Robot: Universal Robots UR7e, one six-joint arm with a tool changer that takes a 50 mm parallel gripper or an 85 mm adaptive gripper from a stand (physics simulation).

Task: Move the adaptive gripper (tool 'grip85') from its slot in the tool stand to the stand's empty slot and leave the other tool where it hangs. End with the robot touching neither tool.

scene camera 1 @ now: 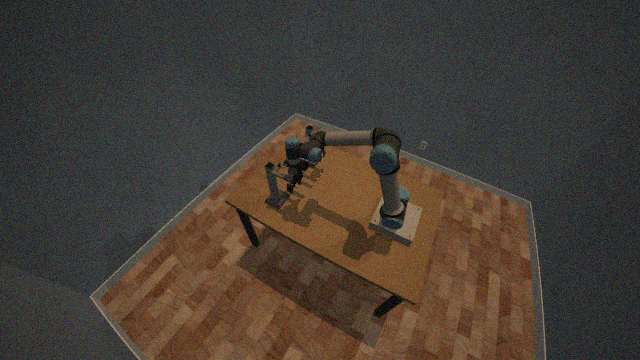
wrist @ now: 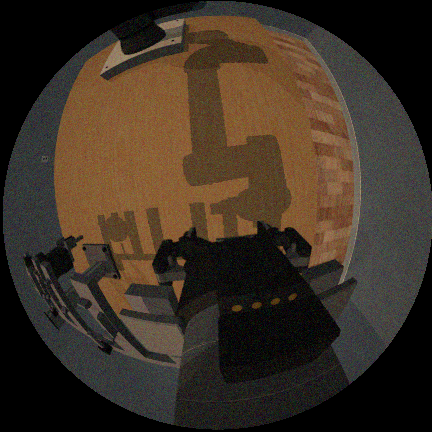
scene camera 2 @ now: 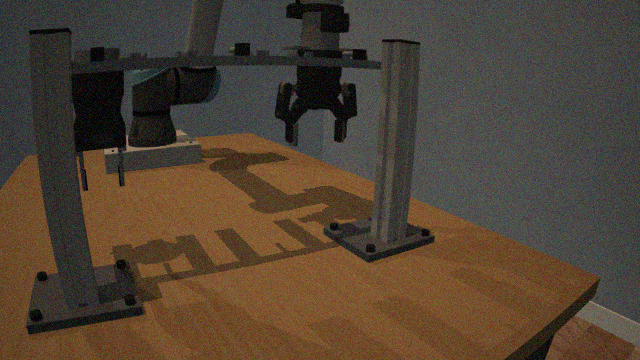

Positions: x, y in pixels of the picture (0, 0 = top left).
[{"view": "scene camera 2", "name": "50 mm gripper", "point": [97, 97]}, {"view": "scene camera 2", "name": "adaptive gripper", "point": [318, 87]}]
